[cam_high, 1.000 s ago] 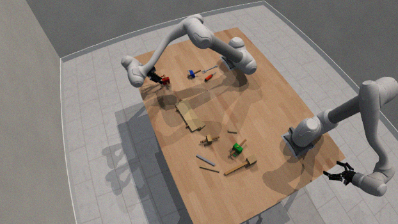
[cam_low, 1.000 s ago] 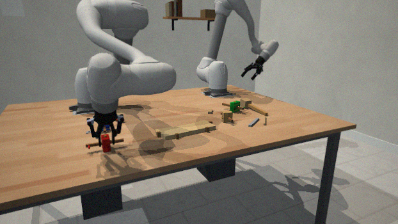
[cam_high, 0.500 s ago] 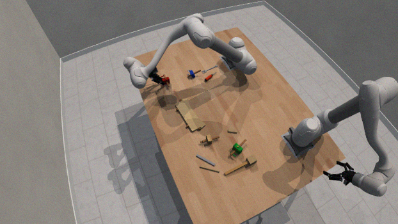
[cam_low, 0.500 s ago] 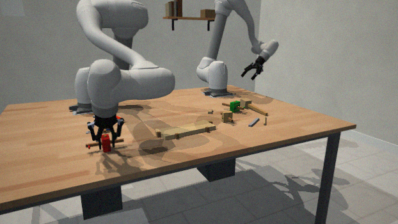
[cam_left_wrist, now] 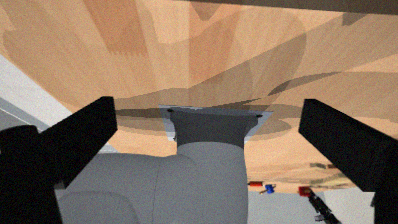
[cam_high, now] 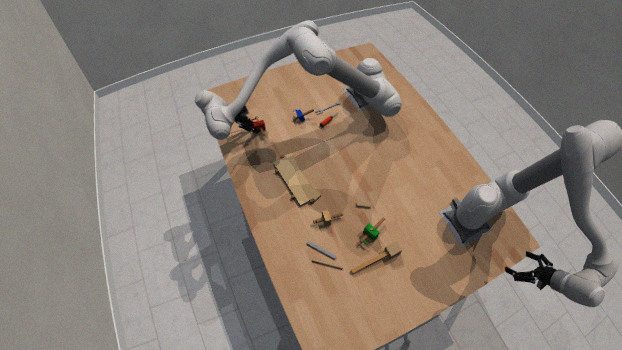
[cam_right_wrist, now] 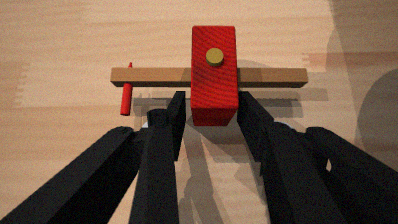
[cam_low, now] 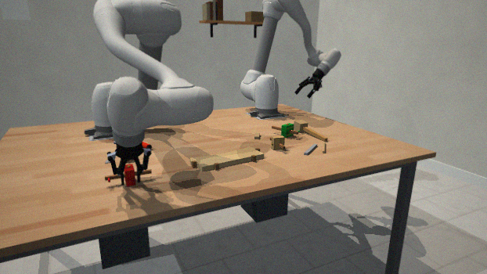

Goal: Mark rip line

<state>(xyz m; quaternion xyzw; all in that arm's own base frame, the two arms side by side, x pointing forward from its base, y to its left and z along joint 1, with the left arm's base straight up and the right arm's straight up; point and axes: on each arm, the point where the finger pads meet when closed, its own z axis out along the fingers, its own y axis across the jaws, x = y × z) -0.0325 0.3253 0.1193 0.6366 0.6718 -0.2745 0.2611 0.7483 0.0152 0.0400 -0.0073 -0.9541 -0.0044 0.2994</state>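
Observation:
My right gripper is now 4 cm past the red pencil gauge, 1 cm to the left of it and 1 cm below it. Round my right hand: pale board: 42 cm to the left, 7 cm behind, 3 cm below; then red-handled screwdriver: 43 cm behind, 12 cm to the left, 3 cm below; then blue gauge: 29 cm behind, 4 cm to the left, 2 cm below.

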